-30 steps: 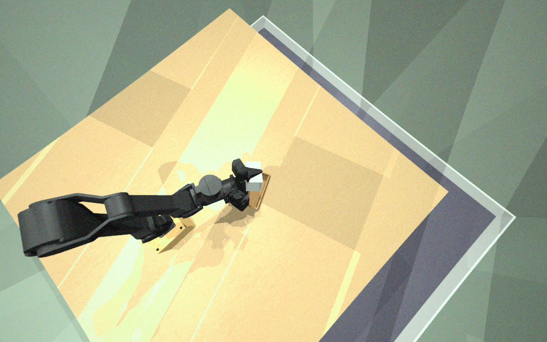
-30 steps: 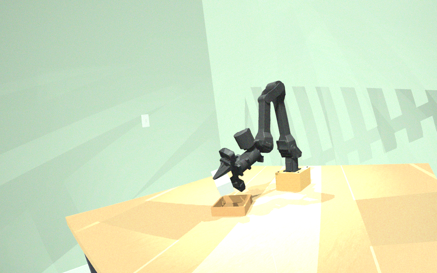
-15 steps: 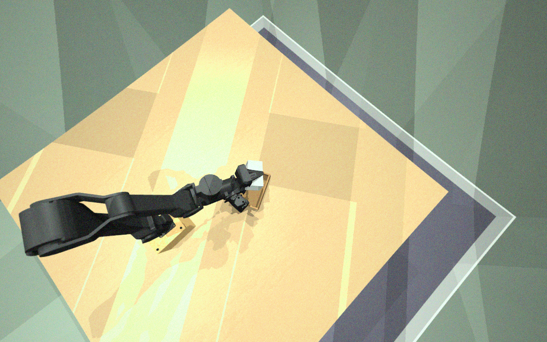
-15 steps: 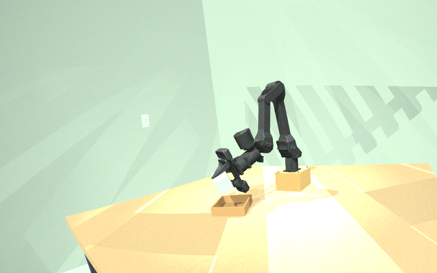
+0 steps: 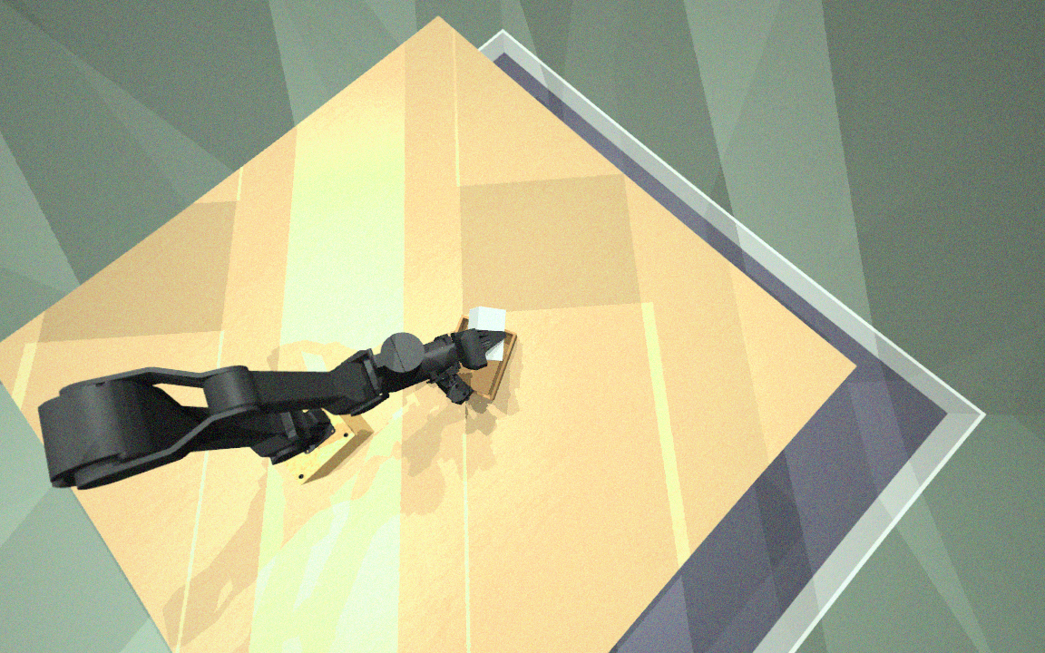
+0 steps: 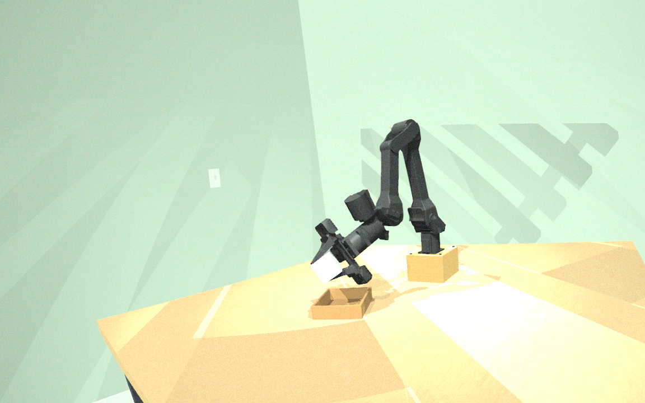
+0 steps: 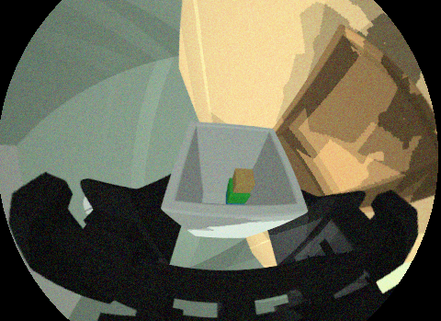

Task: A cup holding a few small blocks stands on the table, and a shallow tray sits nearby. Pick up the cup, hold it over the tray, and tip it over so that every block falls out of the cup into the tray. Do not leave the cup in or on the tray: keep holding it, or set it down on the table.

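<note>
The green block is 20 mm to the left of my gripper tip. Round my gripper tip: white square cup: 30 mm to the left, 20 mm above; blue block: 10 mm ahead, 40 mm to the left.
</note>
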